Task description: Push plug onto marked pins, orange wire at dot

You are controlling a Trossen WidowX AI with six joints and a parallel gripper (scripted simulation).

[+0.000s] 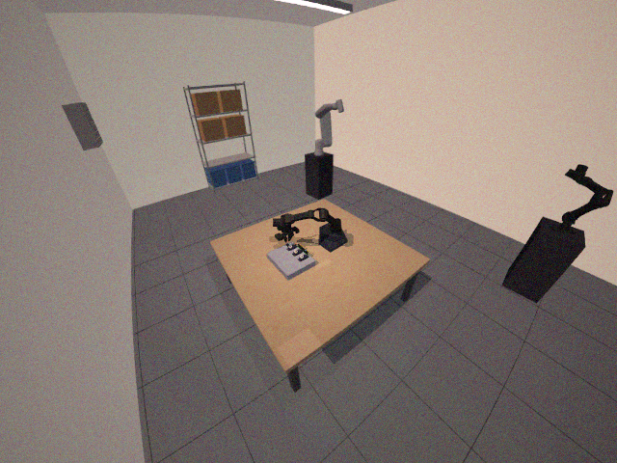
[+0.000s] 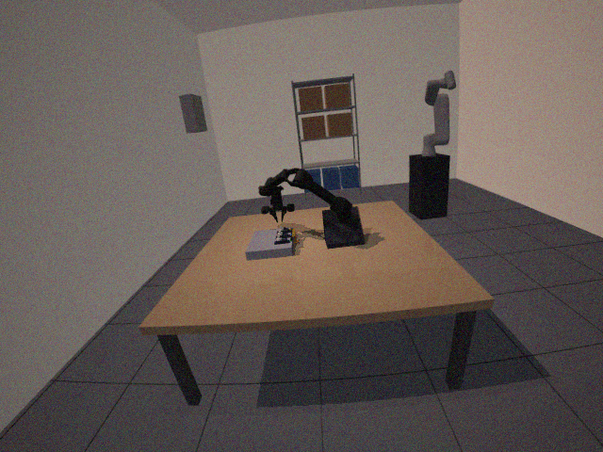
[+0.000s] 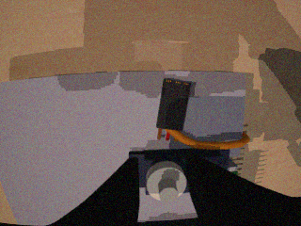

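Right now the blue band is 60 mm behind my gripper tip, 150 mm to the left of it and 30 mm below it. From my gripper tip the other things lie so: grey printed holder 90 mm ahead, 100 mm to the left, 80 mm below.
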